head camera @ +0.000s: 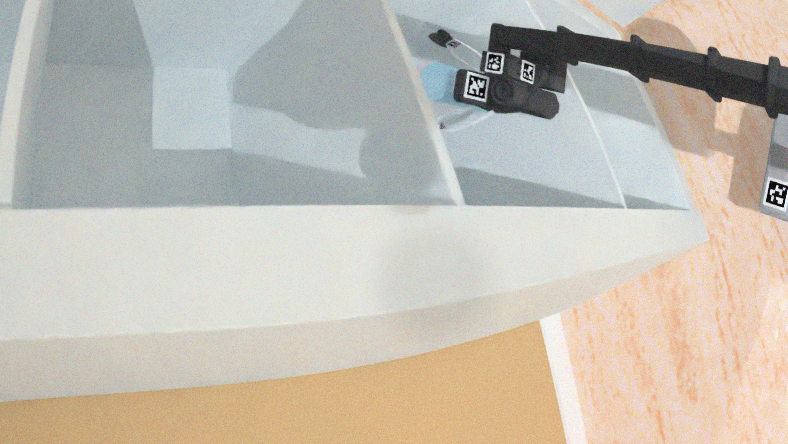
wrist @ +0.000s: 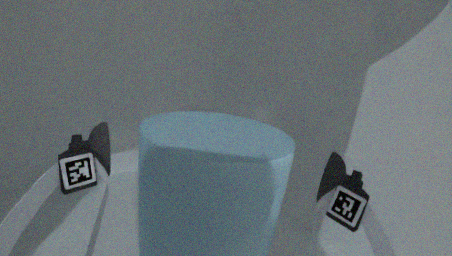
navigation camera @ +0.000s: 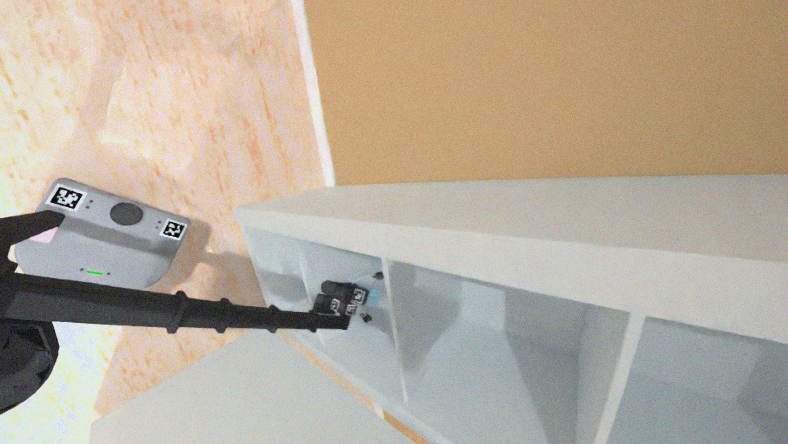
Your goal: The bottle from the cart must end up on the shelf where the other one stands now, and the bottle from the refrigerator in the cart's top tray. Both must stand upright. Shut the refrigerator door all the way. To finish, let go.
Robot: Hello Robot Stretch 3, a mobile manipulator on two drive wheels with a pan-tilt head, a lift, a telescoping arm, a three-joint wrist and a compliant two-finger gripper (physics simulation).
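Pixels of known places: robot's base, origin of the base link: (navigation camera: 126, 212).
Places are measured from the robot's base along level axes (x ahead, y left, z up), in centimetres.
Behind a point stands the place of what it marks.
Observation:
A light blue bottle (head camera: 438, 81) {z 66.2, x -2.3, y -69.9 cm} (navigation camera: 373, 296) {z 66.3, x -1.8, y -70.3 cm} (wrist: 210, 195) stands upright inside the refrigerator (head camera: 275, 253) {z 112.3, x 12.3, y -33.8 cm} (navigation camera: 523, 212) {z 117.7, x 23.5, y -40.5 cm}, in the bay between two thin pale shelf edges. My gripper (head camera: 441, 82) {z 62.1, x -2.4, y -77.5 cm} (navigation camera: 372, 296) {z 62.1, x -2.4, y -77.5 cm} (wrist: 217, 156) {z 62.1, x -2.4, y -77.5 cm} is open, with one finger on each side of the bottle. In the wrist view a gap shows between each fingertip and the bottle. The bottle's lower part is cut off in the wrist view. A pale panel (navigation camera: 220, 386) {z 29.2, x -50.3, y -44.3 cm}, apparently the open refrigerator door, shows at the lower left of the navigation view. The cart and the second bottle do not show.
My dark telescoping arm (head camera: 672, 63) {z 73.6, x -10.5, y -24.5 cm} (navigation camera: 204, 311) {z 73.8, x -9.6, y -15.0 cm} reaches across the refrigerator's side edge into the bay. A shelf edge (head camera: 447, 170) {z 92.1, x 7.6, y -40.1 cm} runs close by the fingertips. My grey base (navigation camera: 115, 242) {z 15.9, x -9.0, y -0.9 cm} is on the wood-patterned floor (navigation camera: 181, 110) {z 0.0, x 44.7, y 1.8 cm}. A tan surface (head camera: 275, 408) {z 89.1, x 55.2, y -71.4 cm} (navigation camera: 551, 82) {z 118.7, x 73.1, y -57.1 cm} lies beyond the refrigerator's outer side.

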